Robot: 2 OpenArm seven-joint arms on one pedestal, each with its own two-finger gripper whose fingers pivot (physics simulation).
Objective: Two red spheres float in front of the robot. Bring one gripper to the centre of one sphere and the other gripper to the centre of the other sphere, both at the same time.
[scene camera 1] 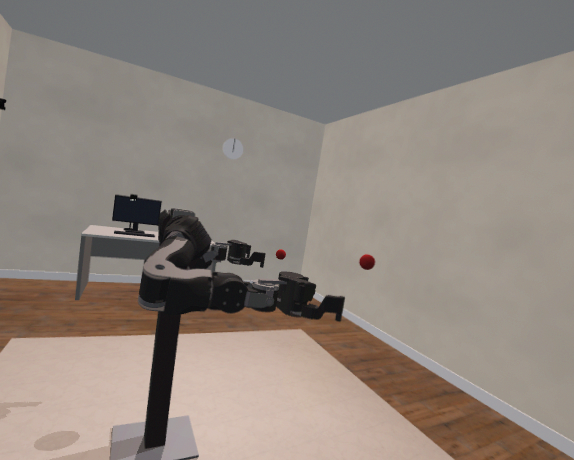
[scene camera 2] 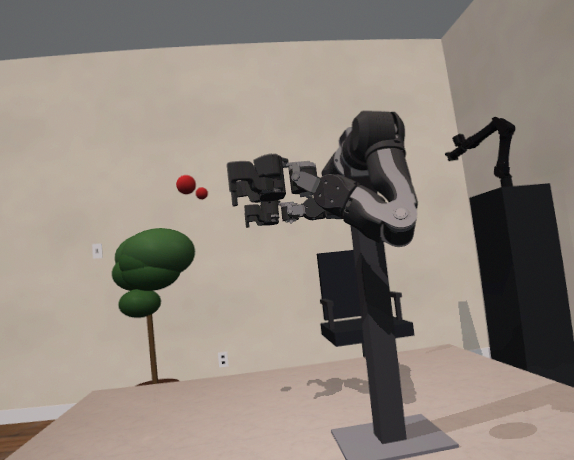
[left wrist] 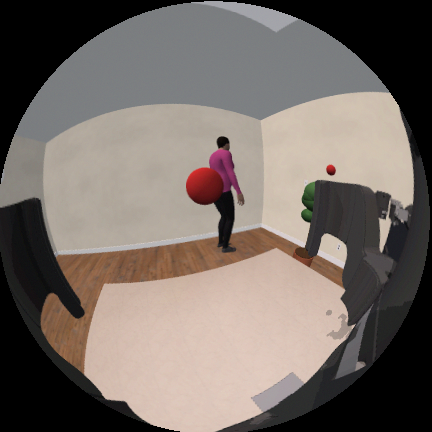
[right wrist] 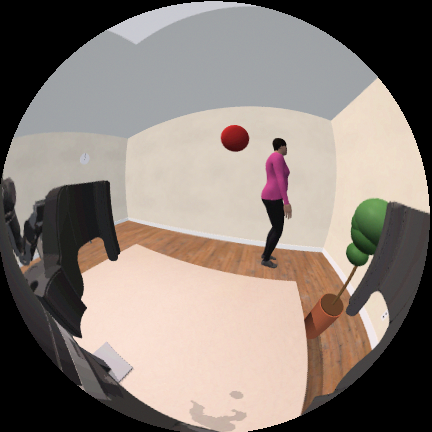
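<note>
One red sphere [scene camera 1: 281,254] [scene camera 2: 186,184] [left wrist: 204,186] floats ahead of my left gripper [scene camera 1: 261,260] [scene camera 2: 234,199] [left wrist: 195,282], which is open and empty; a clear gap separates them, and the sphere is slightly higher. The other red sphere [scene camera 1: 367,261] [scene camera 2: 201,193] [right wrist: 235,138] floats ahead of and clearly above my right gripper [scene camera 1: 340,312] [scene camera 2: 247,223] [right wrist: 233,285], also open and empty, and apart from it. This second sphere also shows small at the right in the left wrist view [left wrist: 331,170]. In both scene views the fingers of each gripper overlap.
A person in a magenta top [left wrist: 221,165] [right wrist: 275,175] stands beyond the spheres. A potted tree [scene camera 2: 155,255] [right wrist: 370,225] stands by the wall. A desk [scene camera 1: 100,231] with a monitor [scene camera 1: 136,210], a chair [scene camera 2: 340,285] and a black cabinet [scene camera 2: 515,250] stand around the pedestal [scene camera 2: 382,325].
</note>
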